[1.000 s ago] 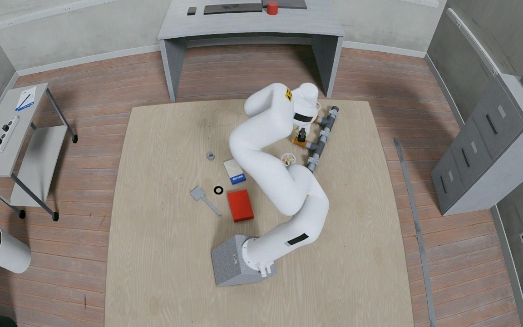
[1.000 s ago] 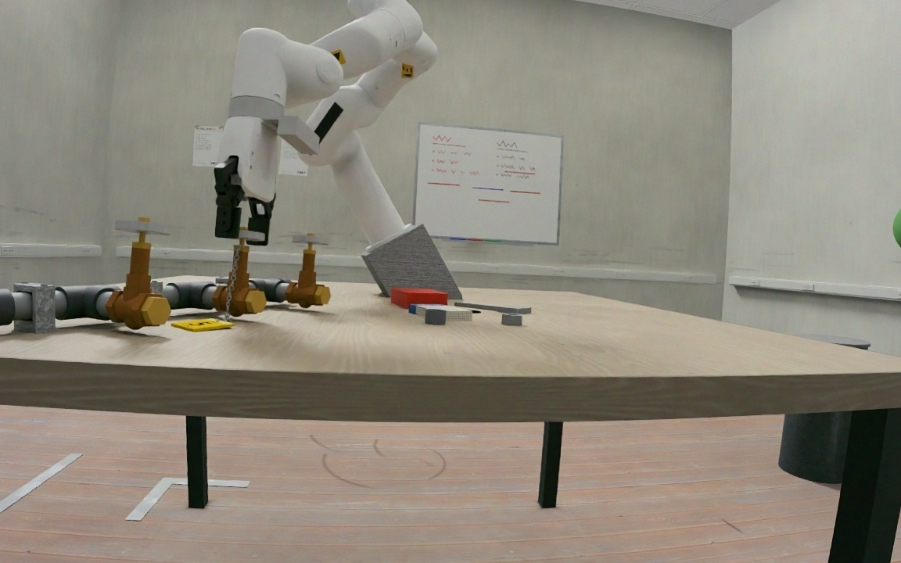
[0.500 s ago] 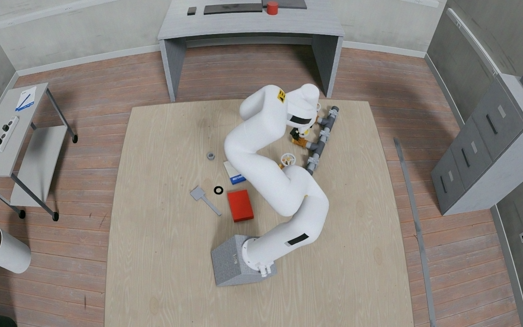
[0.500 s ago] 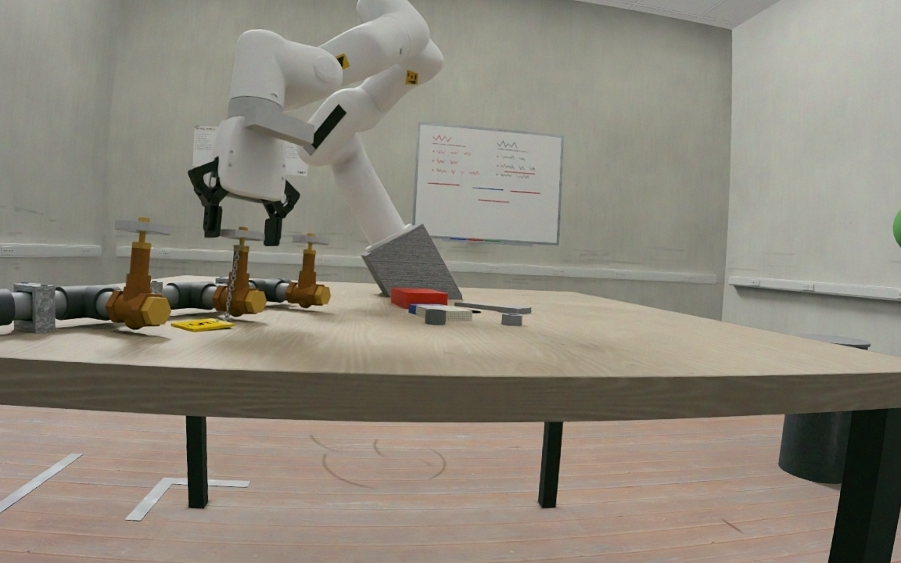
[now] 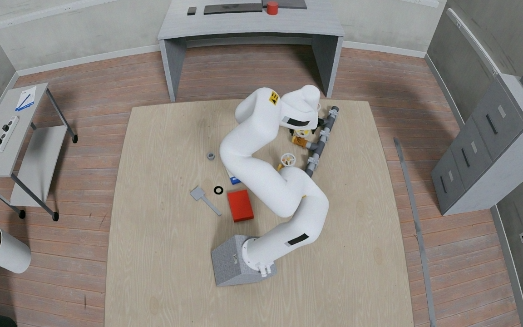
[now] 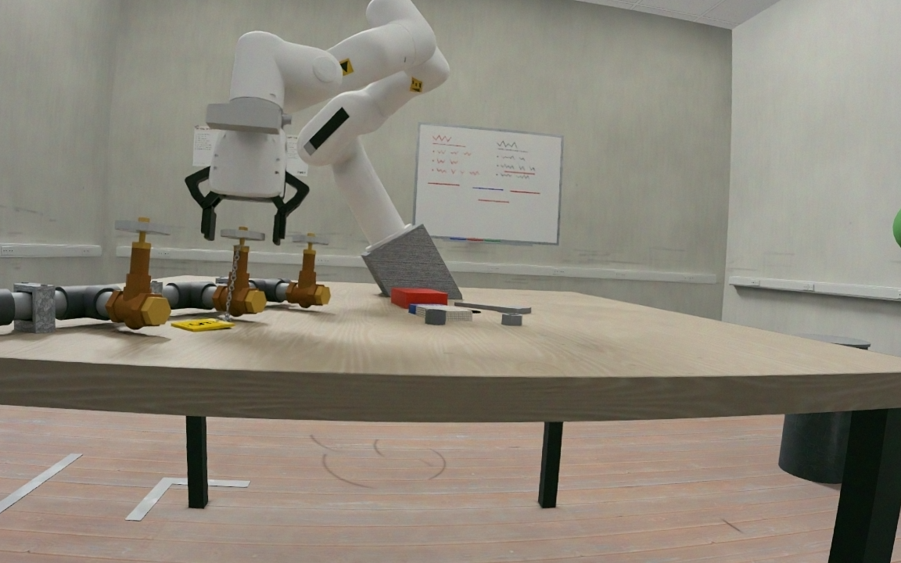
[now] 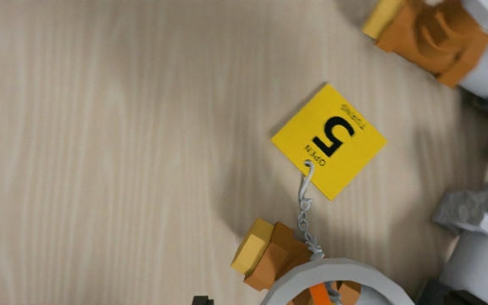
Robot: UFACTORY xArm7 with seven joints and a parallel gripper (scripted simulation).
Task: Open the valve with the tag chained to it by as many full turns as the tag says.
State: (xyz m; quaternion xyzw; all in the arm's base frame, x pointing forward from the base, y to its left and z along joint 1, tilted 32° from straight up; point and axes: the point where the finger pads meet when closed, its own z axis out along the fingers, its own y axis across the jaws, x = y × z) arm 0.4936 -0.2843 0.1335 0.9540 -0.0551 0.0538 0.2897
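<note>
Right now the yellow tag is 8 cm ahead of my hand, 3 cm to the right of it and 11 cm below it. From my hand the other things lie so: blue-and-white box 7 cm behind, 31 cm to the left, 11 cm below; red block 24 cm behind, 32 cm to the left, 10 cm below; grey nut 3 cm ahead, 39 cm to the left, 11 cm below.
</note>
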